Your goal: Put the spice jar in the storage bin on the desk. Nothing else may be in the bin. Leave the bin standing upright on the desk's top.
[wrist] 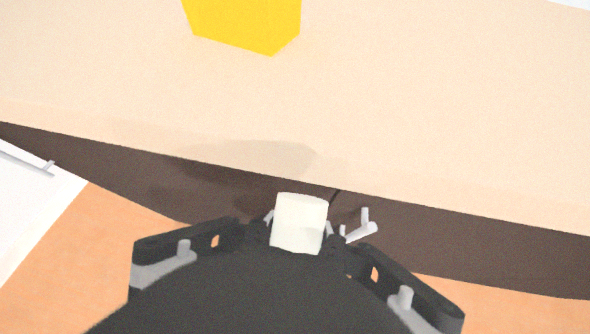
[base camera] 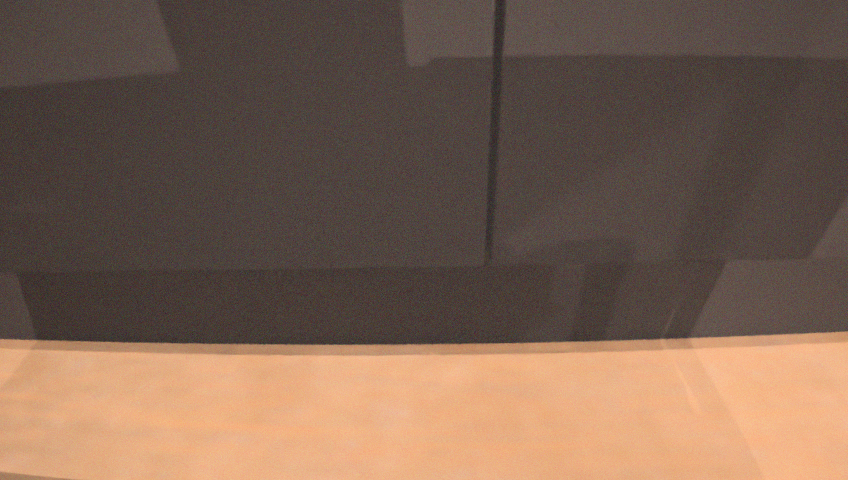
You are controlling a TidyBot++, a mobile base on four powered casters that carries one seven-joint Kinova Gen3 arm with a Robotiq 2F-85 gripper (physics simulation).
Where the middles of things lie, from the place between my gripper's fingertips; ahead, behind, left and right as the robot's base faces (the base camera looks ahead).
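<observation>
There is the spice jar (wrist: 299, 220), which is 20 mm above my hand and 10 mm behind it.
</observation>
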